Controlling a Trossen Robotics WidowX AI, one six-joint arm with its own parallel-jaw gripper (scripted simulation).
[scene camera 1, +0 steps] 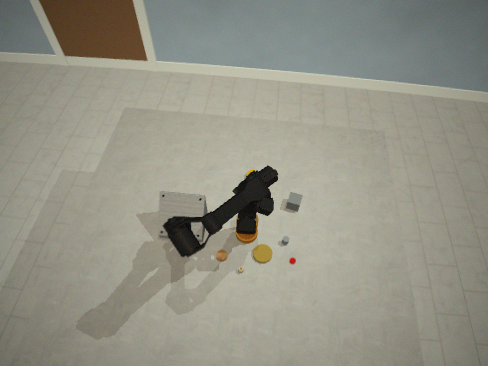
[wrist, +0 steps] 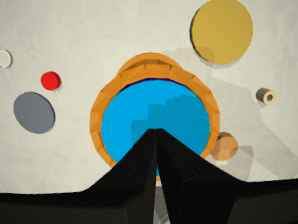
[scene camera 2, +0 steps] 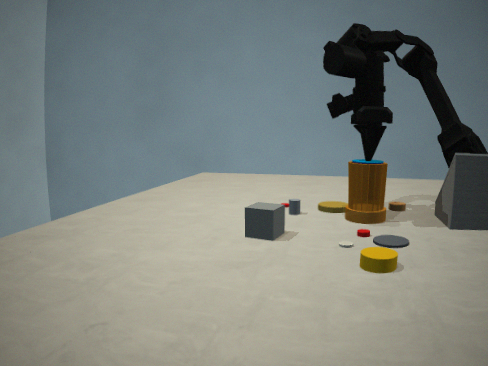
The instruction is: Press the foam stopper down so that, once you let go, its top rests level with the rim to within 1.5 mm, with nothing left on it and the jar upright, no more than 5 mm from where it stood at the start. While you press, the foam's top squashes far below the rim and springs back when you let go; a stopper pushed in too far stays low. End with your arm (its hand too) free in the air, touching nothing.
Labels:
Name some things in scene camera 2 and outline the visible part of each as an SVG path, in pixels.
My gripper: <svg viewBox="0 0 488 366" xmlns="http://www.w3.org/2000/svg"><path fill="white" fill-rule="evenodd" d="M357 80L355 81L355 87L353 87L353 94L345 97L340 93L332 96L332 102L327 103L327 107L332 119L353 110L351 124L354 124L353 122L355 121L356 125L353 126L360 130L365 160L371 161L387 127L382 126L382 123L393 123L393 112L388 107L384 107L386 86L384 86L383 81Z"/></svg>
A grey cube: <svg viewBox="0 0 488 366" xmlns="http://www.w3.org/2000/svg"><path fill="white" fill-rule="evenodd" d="M245 207L245 237L274 241L285 233L285 204L257 202Z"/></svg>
A yellow puck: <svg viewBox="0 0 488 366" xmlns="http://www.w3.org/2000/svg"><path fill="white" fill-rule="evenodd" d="M361 250L361 269L372 273L390 273L396 270L398 259L396 251L384 247L369 247Z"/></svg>

